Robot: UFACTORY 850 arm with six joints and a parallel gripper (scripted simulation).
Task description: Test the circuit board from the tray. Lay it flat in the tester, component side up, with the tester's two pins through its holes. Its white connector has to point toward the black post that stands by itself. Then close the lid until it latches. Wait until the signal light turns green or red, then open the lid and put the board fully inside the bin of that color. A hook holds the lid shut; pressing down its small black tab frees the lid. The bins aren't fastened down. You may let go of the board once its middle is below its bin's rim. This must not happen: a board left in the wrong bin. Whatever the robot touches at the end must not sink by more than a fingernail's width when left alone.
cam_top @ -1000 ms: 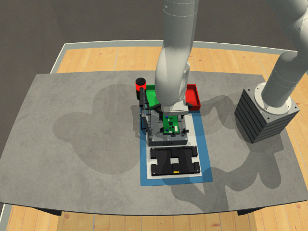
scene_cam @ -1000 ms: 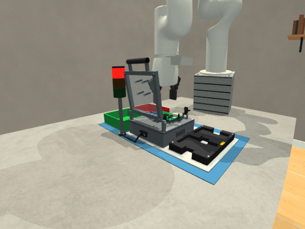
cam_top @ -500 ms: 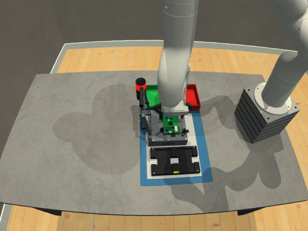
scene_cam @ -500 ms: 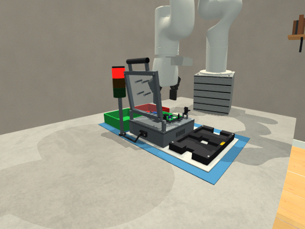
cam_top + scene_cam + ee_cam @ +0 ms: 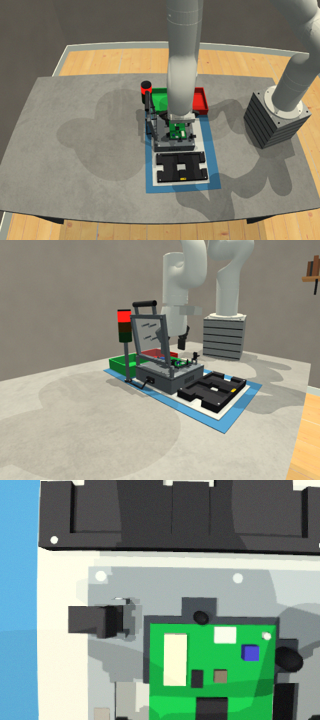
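The green circuit board lies 40 mm below my hand. From my hand the other things lie so: tester bed 40 mm below, 10 mm to the left, 10 mm ahead; tester lid 120 mm ahead, 70 mm above; black latch block 60 mm to the left, 60 mm behind, 30 mm below.
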